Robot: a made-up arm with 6 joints.
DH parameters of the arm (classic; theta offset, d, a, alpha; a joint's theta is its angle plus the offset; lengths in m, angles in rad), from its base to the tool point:
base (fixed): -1.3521 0 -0.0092 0
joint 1: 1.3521 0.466 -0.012 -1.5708
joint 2: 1.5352 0 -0.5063 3.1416
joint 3: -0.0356 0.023 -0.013 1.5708
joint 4: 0 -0.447 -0.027 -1.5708
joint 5: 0 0.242 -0.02 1.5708
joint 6: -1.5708 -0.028 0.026 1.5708
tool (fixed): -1.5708 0.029 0 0
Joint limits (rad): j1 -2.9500..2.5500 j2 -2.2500..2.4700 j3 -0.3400..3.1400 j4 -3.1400..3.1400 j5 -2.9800..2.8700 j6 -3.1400..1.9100
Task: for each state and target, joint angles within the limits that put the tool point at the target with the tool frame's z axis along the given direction. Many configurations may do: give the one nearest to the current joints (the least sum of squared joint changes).
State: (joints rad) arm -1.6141 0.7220 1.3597 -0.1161 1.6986 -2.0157
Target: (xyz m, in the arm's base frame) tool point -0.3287 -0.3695 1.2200 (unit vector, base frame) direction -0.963 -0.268 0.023
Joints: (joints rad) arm -1.6377 0.2342 0.9887 -0.2951 1.8466 -1.8418
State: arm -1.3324 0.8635 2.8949 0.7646 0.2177 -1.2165
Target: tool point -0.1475 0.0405 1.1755 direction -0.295 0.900 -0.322
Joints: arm -1.5805 0.8631 2.7606 0.7776 0.0368 -1.0858
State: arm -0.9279 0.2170 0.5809 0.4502 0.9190 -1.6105
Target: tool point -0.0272 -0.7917 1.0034 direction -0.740 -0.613 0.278
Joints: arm -1.3245 0.7174 0.5444 0.5811 1.0905 -1.9887
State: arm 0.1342 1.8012 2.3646 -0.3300 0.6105 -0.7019
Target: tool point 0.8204 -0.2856 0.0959 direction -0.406 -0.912 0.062
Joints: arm -0.0183 2.2381 2.1764 -0.5730 0.6370 -0.8507
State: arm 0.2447 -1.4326 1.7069 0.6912 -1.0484 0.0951
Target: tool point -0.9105 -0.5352 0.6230 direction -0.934 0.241 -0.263
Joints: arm 0.4570 -1.3373 1.2610 1.0255 -0.5233 -0.1911
